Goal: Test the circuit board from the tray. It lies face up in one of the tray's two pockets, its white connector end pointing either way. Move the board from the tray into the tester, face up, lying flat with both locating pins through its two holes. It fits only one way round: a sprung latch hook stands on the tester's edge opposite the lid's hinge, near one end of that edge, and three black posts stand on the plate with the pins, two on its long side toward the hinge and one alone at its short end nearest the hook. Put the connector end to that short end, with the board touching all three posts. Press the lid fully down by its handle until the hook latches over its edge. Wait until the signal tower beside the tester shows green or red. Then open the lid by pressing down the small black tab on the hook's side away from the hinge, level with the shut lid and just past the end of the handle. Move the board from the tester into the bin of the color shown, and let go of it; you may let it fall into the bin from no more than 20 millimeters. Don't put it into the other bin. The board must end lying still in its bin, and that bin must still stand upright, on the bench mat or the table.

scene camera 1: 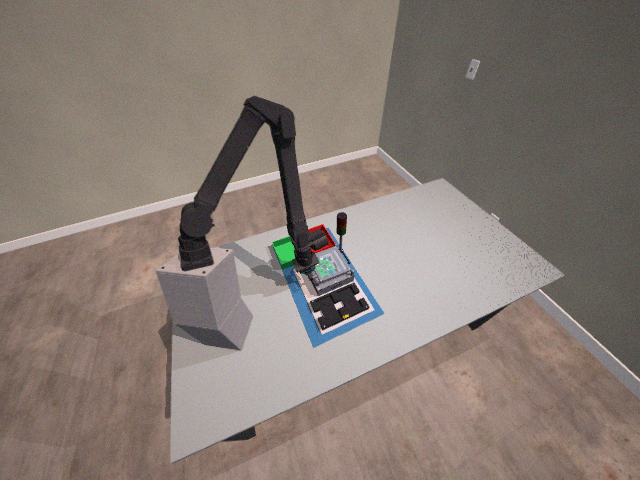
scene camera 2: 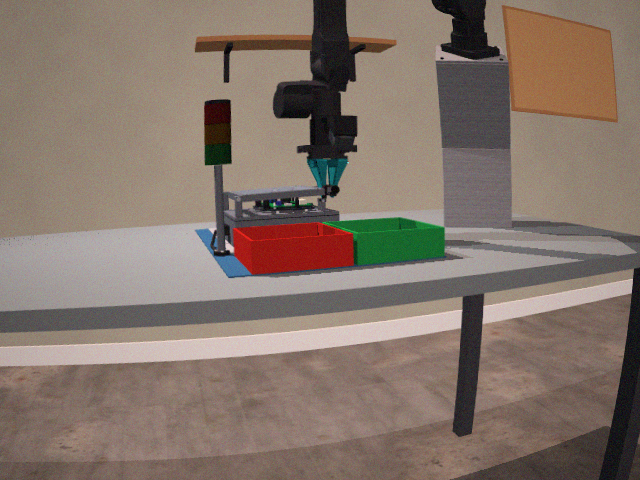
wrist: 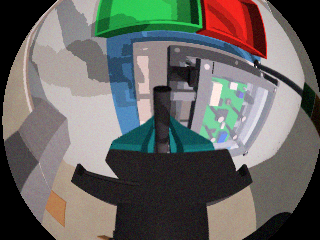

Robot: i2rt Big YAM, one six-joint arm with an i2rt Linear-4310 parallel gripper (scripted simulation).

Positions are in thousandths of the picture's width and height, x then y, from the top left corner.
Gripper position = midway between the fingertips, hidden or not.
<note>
In view: the gripper (scene camera 2: 512,411), a red bin (scene camera 2: 457,516) and a green bin (scene camera 2: 585,507).
</note>
